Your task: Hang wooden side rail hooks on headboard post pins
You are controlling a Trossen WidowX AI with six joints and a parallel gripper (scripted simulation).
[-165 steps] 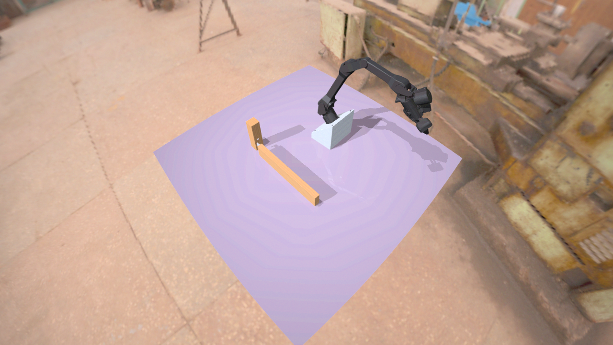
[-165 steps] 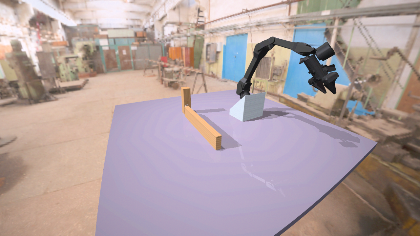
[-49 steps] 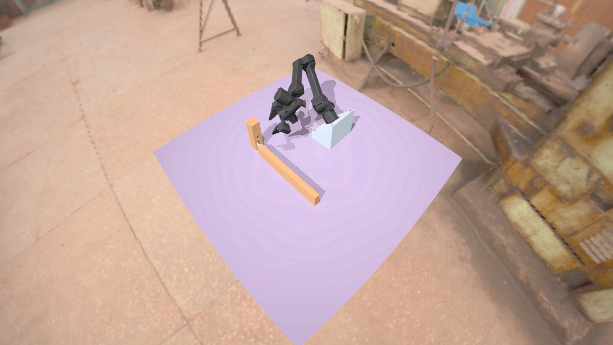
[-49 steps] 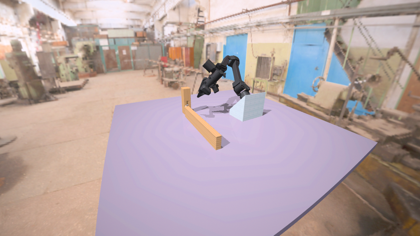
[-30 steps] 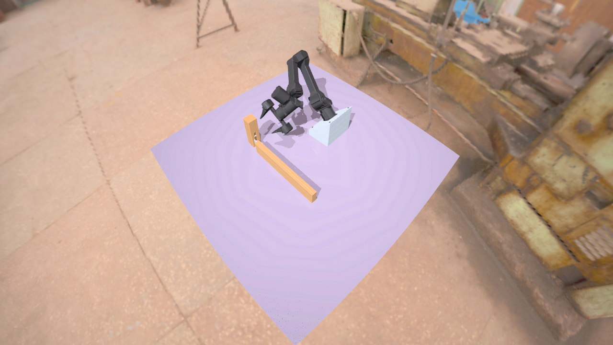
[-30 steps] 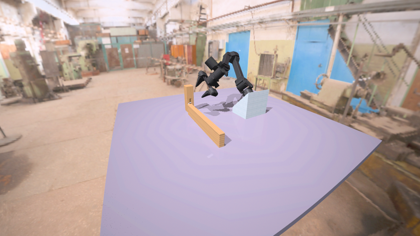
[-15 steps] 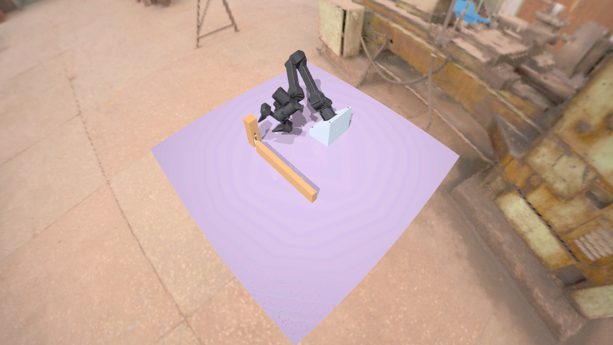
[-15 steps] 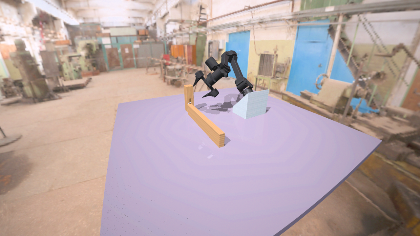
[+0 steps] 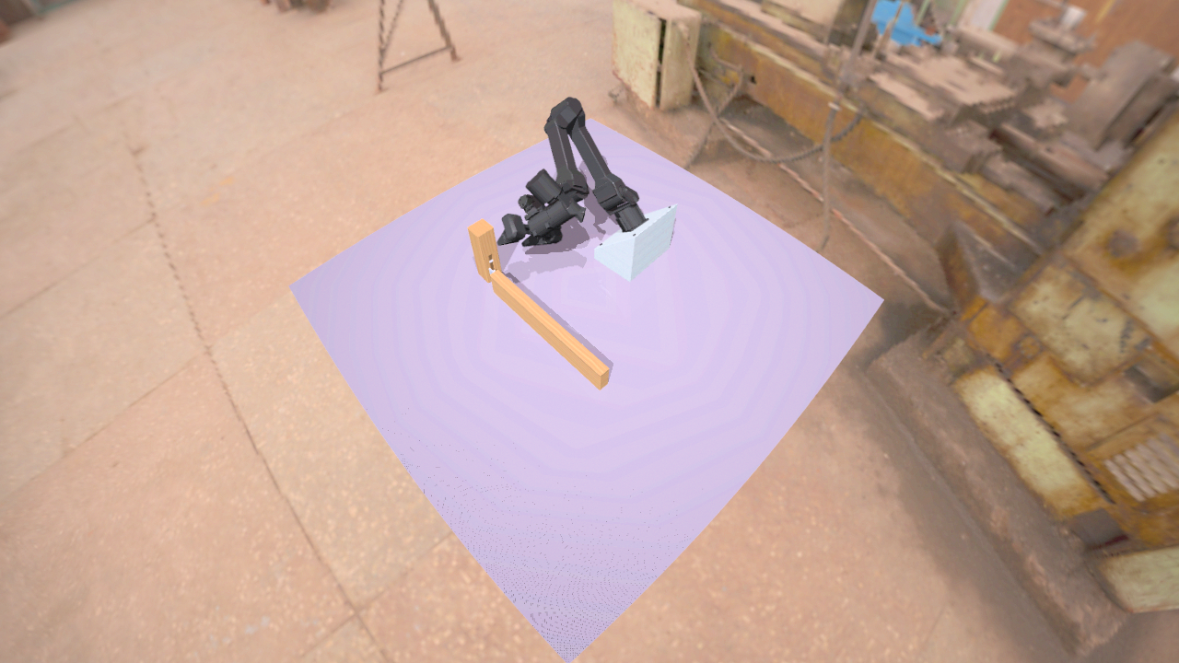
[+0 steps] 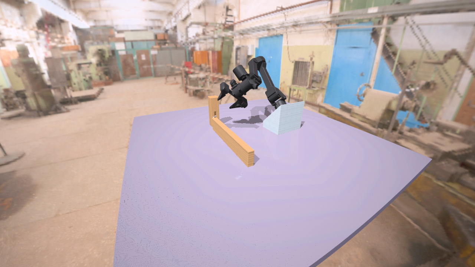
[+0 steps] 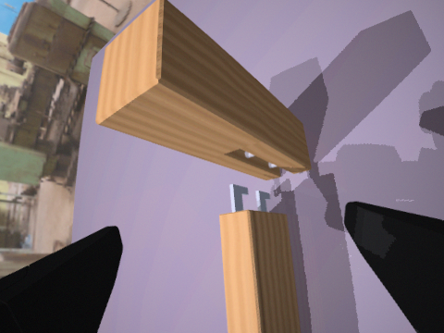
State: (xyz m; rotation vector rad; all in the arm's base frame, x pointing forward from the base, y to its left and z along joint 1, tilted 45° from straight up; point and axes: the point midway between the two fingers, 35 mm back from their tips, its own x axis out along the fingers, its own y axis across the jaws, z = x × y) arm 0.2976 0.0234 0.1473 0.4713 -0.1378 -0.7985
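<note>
My gripper tip is now 7 cm to the left of the wooden headboard post, 7 cm above it and 4 cm short of it.
</note>
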